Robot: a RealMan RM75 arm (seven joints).
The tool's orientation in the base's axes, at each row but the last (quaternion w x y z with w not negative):
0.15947, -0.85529, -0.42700, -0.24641
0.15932, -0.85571, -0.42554, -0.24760
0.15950, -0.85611, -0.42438, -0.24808
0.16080, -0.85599, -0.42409, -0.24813
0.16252, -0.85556, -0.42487, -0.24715
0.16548, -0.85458, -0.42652, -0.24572
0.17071, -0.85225, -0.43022, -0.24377
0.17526, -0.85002, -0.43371, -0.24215
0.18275, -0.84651, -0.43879, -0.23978
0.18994, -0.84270, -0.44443, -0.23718
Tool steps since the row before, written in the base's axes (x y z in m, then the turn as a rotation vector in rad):
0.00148, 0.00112, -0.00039, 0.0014, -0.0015, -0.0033
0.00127, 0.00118, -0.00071, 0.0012, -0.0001, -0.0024
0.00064, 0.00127, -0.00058, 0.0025, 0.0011, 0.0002
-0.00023, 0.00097, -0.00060, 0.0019, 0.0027, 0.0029
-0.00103, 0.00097, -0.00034, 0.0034, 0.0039, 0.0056
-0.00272, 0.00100, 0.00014, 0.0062, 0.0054, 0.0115
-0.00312, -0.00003, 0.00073, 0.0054, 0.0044, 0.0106
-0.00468, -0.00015, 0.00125, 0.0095, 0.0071, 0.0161
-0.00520, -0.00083, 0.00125, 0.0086, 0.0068, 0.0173
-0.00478, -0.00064, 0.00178, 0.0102, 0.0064, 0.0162
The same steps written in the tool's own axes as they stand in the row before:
0.00127, 0.00057, 0.00129, -0.0021, 0.0022, 0.0024
0.00102, 0.00038, 0.00152, -0.0008, 0.0012, 0.0023
0.00083, -0.00020, 0.00128, 0.0021, 0.0014, 0.0011
0.00017, -0.00072, 0.00090, 0.0044, -0.0002, -0.0005
-0.00010, -0.00138, 0.00046, 0.0074, 0.0001, -0.0017
-0.00068, -0.00280, -0.00038, 0.0131, 0.0010, -0.0051
-0.00120, -0.00259, -0.00145, 0.0116, 0.0010, -0.0051
-0.00176, -0.00387, -0.00232, 0.0185, 0.0024, -0.0071
-0.00244, -0.00399, -0.00273, 0.0186, 0.0017, -0.0085
-0.00176, -0.00386, -0.00289, 0.0185, 0.0034, -0.0075

